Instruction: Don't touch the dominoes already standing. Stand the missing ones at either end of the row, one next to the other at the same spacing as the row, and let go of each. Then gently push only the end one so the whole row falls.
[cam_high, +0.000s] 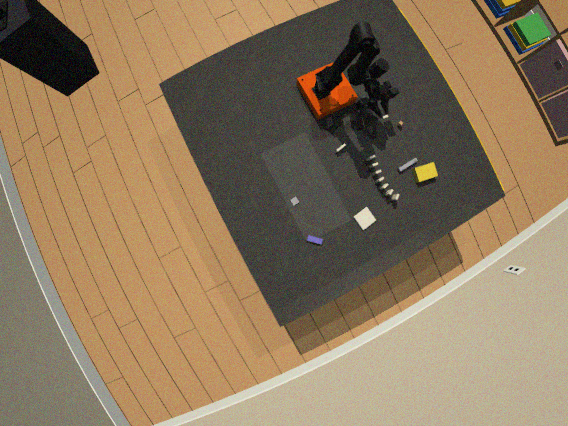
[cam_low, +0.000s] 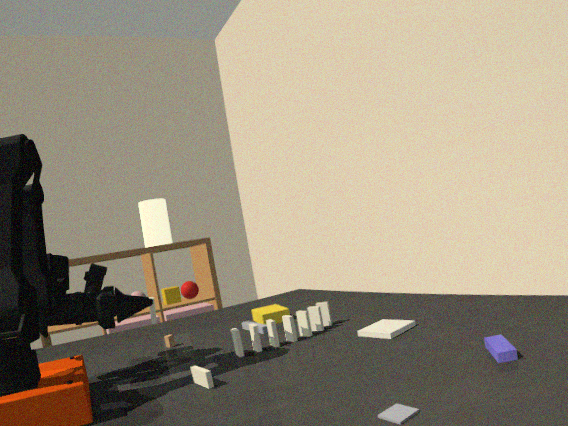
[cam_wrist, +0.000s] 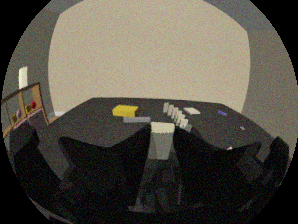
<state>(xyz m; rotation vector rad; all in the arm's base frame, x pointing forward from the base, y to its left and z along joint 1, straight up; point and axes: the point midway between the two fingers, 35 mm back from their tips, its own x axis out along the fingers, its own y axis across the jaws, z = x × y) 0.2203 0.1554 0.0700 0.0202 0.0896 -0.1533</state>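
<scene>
Right now the small tan cube is 11 cm to the left of my gripper tip, 11 cm below it and 5 cm ahead of it. Round my gripper tip: white tile: 33 cm ahead, 27 cm to the right, 12 cm below; then grey bar: 23 cm ahead, 11 cm below, 3 cm to the left; then yellow block: 30 cm ahead, 11 cm below, 9 cm to the left.
</scene>
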